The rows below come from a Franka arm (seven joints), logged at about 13 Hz.
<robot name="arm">
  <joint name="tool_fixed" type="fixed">
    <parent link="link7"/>
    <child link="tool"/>
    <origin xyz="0 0 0.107" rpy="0 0 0"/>
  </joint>
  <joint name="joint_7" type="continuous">
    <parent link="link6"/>
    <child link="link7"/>
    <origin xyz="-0.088 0 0" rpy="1.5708 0 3.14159"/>
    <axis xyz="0 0 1"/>
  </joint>
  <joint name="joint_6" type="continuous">
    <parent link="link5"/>
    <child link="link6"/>
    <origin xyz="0 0 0" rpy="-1.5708 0 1.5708"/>
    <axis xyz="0 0 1"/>
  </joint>
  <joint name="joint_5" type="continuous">
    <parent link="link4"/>
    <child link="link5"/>
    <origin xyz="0.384 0.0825 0" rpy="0 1.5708 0"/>
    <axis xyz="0 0 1"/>
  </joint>
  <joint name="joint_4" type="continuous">
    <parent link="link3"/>
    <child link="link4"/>
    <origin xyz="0.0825 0 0" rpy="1.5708 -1.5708 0"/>
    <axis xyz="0 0 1"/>
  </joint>
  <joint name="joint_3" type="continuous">
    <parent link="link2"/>
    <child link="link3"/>
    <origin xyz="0 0.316 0" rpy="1.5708 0 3.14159"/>
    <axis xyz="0 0 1"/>
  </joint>
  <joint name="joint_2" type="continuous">
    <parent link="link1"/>
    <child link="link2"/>
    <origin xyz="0 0 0" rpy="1.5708 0 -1.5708"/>
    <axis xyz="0 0 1"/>
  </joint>
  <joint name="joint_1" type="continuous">
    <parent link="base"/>
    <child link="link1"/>
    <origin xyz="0 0 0.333" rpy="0 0 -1.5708"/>
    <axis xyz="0 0 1"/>
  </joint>
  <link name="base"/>
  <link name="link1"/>
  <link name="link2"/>
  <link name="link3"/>
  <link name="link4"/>
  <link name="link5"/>
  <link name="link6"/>
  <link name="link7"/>
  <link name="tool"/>
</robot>
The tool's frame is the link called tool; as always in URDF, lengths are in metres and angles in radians. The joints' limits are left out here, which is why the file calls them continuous.
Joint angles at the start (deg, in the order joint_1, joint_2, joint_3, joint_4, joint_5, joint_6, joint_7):
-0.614, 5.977, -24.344, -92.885, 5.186, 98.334, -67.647
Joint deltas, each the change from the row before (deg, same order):
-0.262, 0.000, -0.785, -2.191, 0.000, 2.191, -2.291
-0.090, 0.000, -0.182, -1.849, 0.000, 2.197, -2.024
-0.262, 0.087, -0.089, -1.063, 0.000, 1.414, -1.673
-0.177, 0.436, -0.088, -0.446, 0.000, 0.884, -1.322
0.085, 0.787, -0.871, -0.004, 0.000, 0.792, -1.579
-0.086, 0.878, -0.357, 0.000, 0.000, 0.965, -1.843
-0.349, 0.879, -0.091, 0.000, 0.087, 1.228, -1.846
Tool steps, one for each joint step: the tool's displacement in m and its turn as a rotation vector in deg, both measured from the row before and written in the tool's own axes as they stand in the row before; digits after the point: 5 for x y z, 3 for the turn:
-0.01090, 0.00552, 0.01411, -0.124, -0.066, -1.056
-0.00361, 0.00229, 0.01187, -0.372, 0.074, -1.590
-0.00384, 0.00222, 0.00735, -0.305, 0.018, -1.227
-0.00193, 0.00269, 0.00640, -0.122, -0.191, -1.005
-0.00576, 0.00551, 0.00563, -0.271, -0.408, -0.783
-0.00242, 0.00492, 0.00662, -0.316, -0.399, -1.390
-0.00247, 0.00525, 0.00646, -0.524, -0.258, -1.375

